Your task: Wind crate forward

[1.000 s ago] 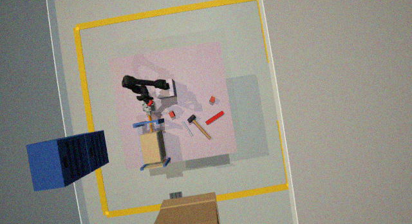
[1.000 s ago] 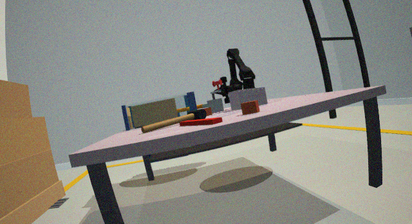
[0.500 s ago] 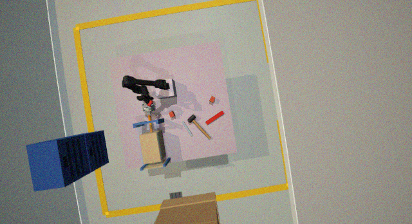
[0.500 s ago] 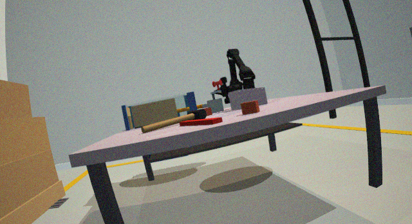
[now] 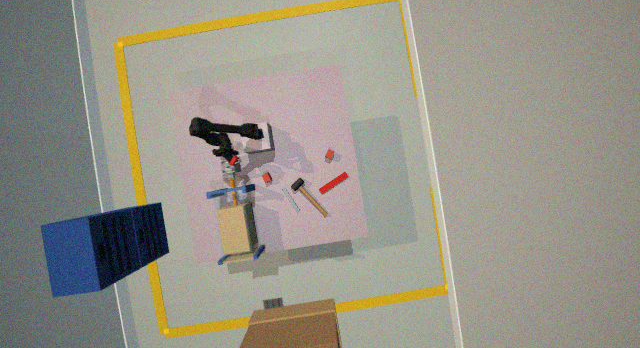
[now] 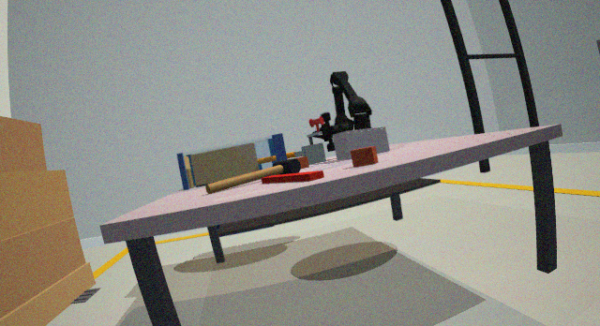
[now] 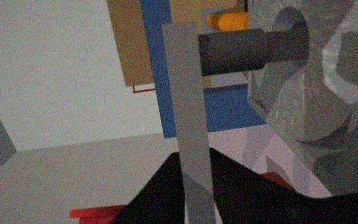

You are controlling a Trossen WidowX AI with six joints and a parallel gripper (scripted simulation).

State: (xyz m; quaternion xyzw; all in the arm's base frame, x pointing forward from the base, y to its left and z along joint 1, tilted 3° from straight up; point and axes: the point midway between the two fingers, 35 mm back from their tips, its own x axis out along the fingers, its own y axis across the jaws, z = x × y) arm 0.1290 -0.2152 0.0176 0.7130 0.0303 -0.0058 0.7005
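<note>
Right now the winch handle is 1 cm to the left of my gripper tip, 1 cm behind it and 1 cm above it. Round my gripper tip: grey winch: 10 cm below, 6 cm to the right, 2 cm behind; then blue steel frame: 16 cm ahead, 6 cm to the right, 3 cm below; then red knob: 5 cm to the left, 4 cm above, 2 cm behind.
</note>
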